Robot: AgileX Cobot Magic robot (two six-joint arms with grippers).
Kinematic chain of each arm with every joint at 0, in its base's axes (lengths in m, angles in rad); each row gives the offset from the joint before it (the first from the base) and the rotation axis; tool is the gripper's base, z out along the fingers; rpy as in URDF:
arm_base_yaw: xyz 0 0 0.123 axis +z
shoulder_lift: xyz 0 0 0 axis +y
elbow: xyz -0.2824 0 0.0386 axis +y
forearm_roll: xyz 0.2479 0 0.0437 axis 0.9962 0 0.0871
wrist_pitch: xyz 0 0 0 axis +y
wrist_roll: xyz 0.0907 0 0.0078 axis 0.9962 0 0.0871
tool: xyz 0 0 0 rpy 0 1.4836 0
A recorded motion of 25 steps. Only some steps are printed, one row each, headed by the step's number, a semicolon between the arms.
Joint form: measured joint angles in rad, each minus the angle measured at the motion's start. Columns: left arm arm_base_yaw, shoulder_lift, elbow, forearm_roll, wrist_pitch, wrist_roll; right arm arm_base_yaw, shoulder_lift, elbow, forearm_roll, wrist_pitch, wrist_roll.
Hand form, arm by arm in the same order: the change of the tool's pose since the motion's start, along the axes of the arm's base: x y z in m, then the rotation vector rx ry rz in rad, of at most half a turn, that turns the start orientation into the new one. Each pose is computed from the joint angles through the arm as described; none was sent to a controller.
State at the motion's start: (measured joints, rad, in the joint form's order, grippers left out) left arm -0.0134 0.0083 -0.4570 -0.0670 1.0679 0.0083; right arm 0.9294 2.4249 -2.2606 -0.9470 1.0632 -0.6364
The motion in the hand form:
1: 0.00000 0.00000 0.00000 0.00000 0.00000 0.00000; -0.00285 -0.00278 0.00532 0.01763 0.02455 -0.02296
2: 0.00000 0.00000 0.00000 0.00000 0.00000 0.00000; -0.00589 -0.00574 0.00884 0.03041 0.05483 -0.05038
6: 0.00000 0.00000 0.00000 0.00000 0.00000 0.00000; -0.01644 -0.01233 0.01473 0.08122 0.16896 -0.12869
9: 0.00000 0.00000 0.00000 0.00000 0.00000 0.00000; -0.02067 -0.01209 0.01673 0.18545 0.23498 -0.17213
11: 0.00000 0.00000 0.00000 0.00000 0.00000 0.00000; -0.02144 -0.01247 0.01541 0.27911 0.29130 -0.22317
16: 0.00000 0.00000 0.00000 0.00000 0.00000 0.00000; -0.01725 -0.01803 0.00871 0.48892 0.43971 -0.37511
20: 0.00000 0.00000 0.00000 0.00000 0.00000 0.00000; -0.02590 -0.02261 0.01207 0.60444 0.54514 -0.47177
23: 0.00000 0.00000 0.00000 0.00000 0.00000 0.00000; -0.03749 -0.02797 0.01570 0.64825 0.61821 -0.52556
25: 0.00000 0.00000 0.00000 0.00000 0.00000 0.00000; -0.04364 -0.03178 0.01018 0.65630 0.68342 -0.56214
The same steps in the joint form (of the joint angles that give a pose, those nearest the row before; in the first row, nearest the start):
1: 0.0000 0.0000 0.0000 0.0000 0.0000 0.0000; 0.0000 -0.0149 0.0000 0.0317 0.0259 0.0000
2: 0.0000 0.0000 0.0000 0.0000 0.0000 0.0000; 0.0000 -0.0269 0.0000 0.0651 0.0583 0.0003
6: 0.0000 0.0000 0.0000 0.0000 0.0000 0.0000; 0.0000 -0.0562 -0.0006 0.1864 0.1508 0.0097
9: 0.0000 0.0000 0.0000 0.0000 0.0000 0.0000; -0.0045 -0.0696 -0.0021 0.2786 0.1556 0.0670
11: 0.0000 0.0000 0.0000 0.0000 0.0000 0.0000; -0.0143 -0.0729 -0.0052 0.3557 0.1557 0.1289
16: 0.0000 0.0000 0.0000 0.0000 0.0000 0.0000; -0.0560 -0.0729 -0.0096 0.5488 0.1589 0.2723
20: 0.0000 0.0000 0.0000 0.0000 0.0000 0.0000; -0.0687 -0.1181 0.0470 0.6729 0.1589 0.3658
23: 0.0000 0.0000 0.0000 0.0000 0.0000 0.0000; -0.0707 -0.1715 0.1225 0.7482 0.1590 0.4098
25: 0.0000 0.0000 0.0000 0.0000 0.0000 0.0000; -0.0770 -0.1934 0.1773 0.8097 0.1589 0.4202

